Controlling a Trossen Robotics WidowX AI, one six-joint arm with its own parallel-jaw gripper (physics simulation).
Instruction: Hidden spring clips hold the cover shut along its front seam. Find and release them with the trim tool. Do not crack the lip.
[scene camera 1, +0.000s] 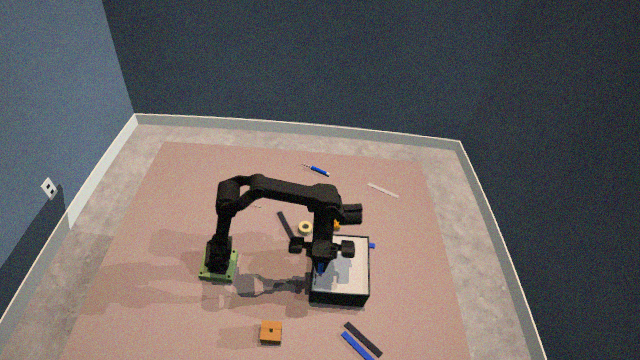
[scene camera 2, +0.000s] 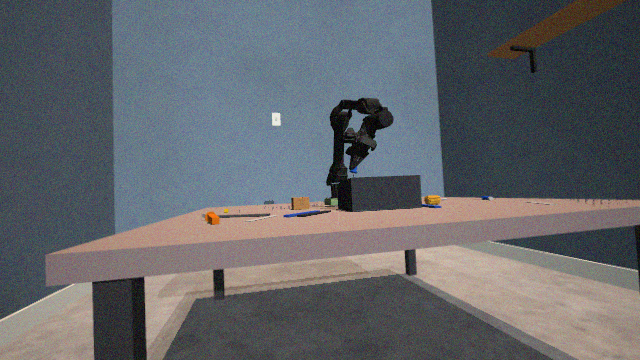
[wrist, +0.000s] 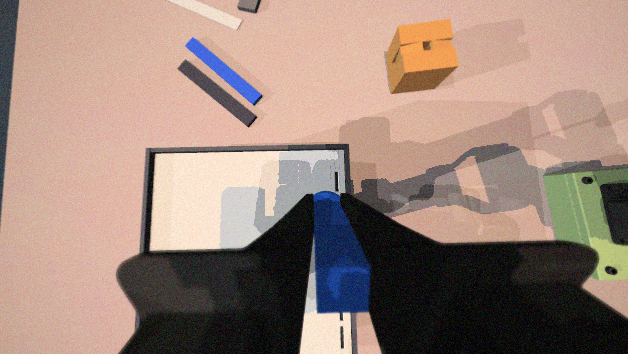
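Pixels of known places: gripper, fingertip midpoint: (scene camera 1: 320, 271) (scene camera 2: 351, 169) (wrist: 326, 200); arm's base, link origin: (scene camera 1: 218, 264) (scene camera 2: 337, 197).
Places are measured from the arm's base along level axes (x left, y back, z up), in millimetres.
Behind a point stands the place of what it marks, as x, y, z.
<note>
The dark box (scene camera 2: 385, 192) {20, -499, 23} stands on the table with its pale cover (scene camera 1: 356, 280) {-33, -455, 64} (wrist: 200, 200) {-36, -450, 64} on top, inside a dark rim. Short dark slots (wrist: 336, 181) {-48, -327, 52} show along the cover's edge nearest the arm's base. My gripper (scene camera 1: 321, 270) {-33, -337, 108} (scene camera 2: 353, 167) {-33, -337, 108} (wrist: 326, 200) {-33, -337, 108} is shut on the blue handle of the trim tool (wrist: 342, 250) {-18, -332, 153} (scene camera 2: 353, 171) {-29, -350, 99}, above that same side of the cover. In scene camera 2 the tool's low end is at about the box's top edge; whether it touches is not clear. The clips do not show.
An orange block (scene camera 1: 271, 332) {-210, -211, 16} (wrist: 425, 57) {-189, -213, 15} stands beside the box. A blue bar (wrist: 223, 70) {-229, -481, -24} and a dark bar (wrist: 217, 93) {-193, -491, -25} lie near it. A tape roll (scene camera 1: 305, 228) {192, -281, -3}, a dark strip (scene camera 1: 285, 225) {215, -205, -25}, a blue-handled tool (scene camera 1: 320, 171) {523, -322, -20} and a pale strip (scene camera 1: 383, 190) {457, -606, -29} lie beyond the box.
</note>
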